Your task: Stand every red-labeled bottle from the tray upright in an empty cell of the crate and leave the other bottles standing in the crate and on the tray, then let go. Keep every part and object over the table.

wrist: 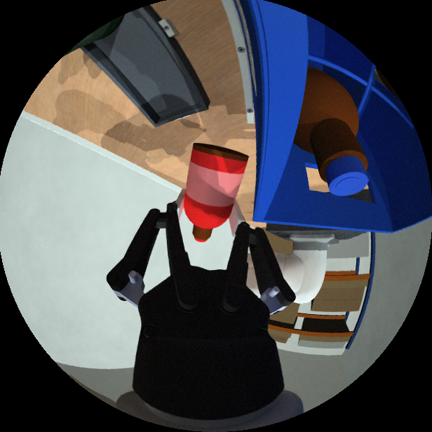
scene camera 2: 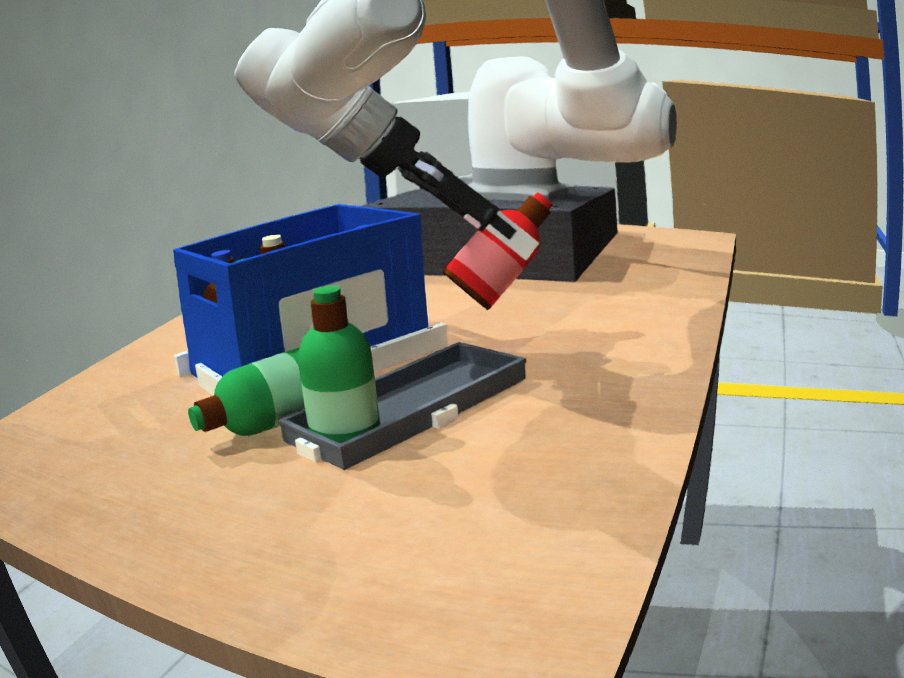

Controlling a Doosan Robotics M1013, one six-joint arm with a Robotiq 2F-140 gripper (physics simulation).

my gripper: wrist; scene camera 2
red-labeled bottle: wrist; scene camera 2
same spot on red-labeled bottle: (wrist: 214,175) = (scene camera 2: 459,255)
same spot on my gripper: (scene camera 2: 457,195) = (wrist: 133,237)
